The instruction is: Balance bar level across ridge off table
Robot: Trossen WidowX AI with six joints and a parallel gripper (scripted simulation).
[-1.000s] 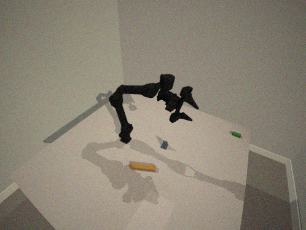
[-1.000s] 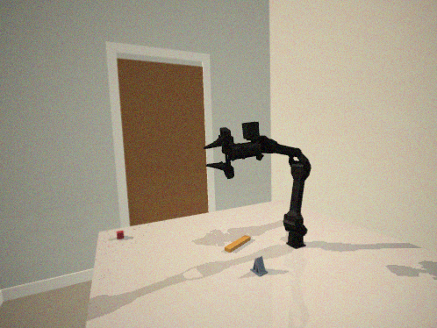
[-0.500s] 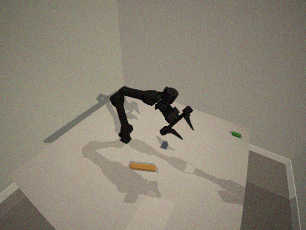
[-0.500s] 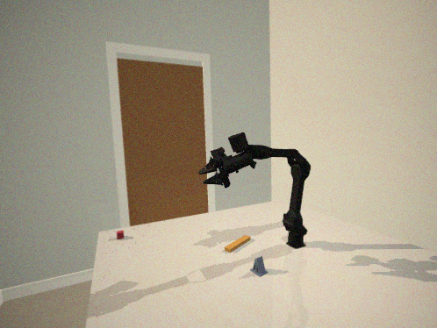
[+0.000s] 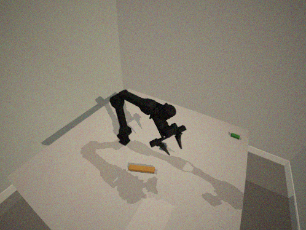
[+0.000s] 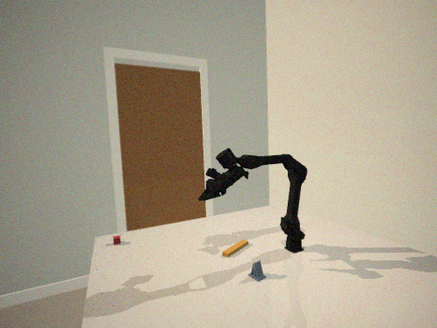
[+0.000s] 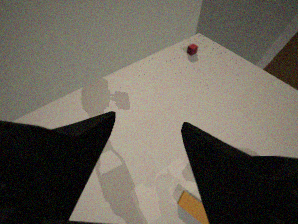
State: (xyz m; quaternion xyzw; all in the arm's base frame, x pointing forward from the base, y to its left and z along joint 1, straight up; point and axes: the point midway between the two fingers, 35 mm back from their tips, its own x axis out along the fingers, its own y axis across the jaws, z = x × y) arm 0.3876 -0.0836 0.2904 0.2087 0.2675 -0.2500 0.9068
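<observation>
My gripper tip is now 26 cm above the orange bar, 18 cm past it and 3 cm to the left of it. The rest, counted from my gripper tip: green block 60 cm to the left, 33 cm ahead, 26 cm below; then red cube 40 cm to the right, 33 cm ahead, 25 cm below.
</observation>
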